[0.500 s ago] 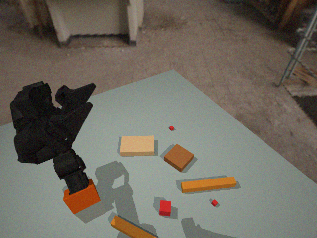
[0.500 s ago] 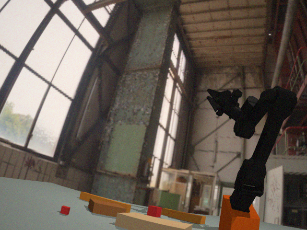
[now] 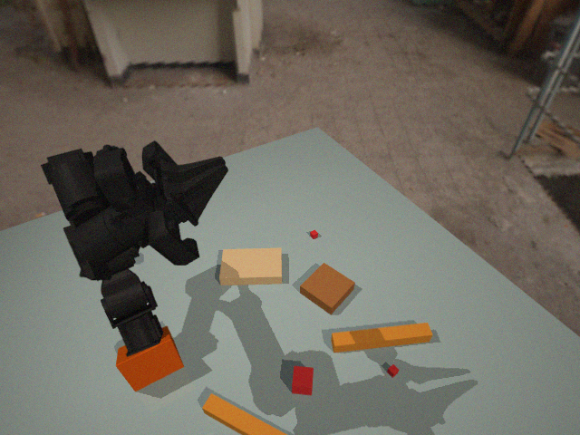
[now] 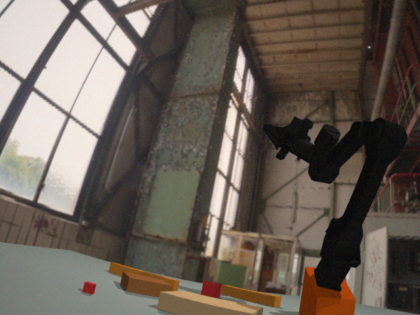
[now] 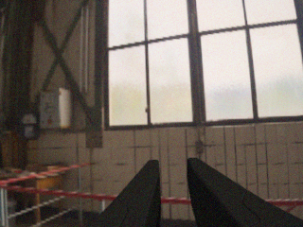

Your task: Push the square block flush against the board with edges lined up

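Right now my gripper tip is 50 cm above the tan board, 24 cm to the right of it and 7 cm short of it. From my gripper tip the other things lie so: brown square block: 50 cm below, 22 cm ahead, 10 cm to the left.
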